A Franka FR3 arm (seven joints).
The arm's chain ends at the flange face. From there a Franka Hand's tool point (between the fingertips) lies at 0.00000 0.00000 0.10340 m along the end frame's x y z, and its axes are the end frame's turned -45 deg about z.
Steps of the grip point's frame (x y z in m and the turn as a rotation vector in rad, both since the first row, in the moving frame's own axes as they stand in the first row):
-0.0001 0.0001 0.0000 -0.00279 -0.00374 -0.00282
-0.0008 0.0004 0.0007 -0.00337 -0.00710 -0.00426
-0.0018 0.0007 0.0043 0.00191 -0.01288 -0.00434
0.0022 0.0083 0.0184 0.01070 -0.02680 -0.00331
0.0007 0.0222 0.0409 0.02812 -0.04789 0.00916
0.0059 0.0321 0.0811 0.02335 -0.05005 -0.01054
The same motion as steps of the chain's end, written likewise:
0.0001 -0.0003 0.0000 -0.00462 -0.00067 -0.00282
0.0000 0.0001 0.0007 -0.00740 -0.00264 -0.00426
0.0003 0.0010 0.0043 -0.00776 -0.01046 -0.00434
0.0102 0.0031 0.0184 -0.01138 -0.02652 -0.00331
0.0218 0.0138 0.0411 -0.01398 -0.05375 0.00916
0.0322 0.0165 0.0813 -0.01888 -0.05190 -0.01054

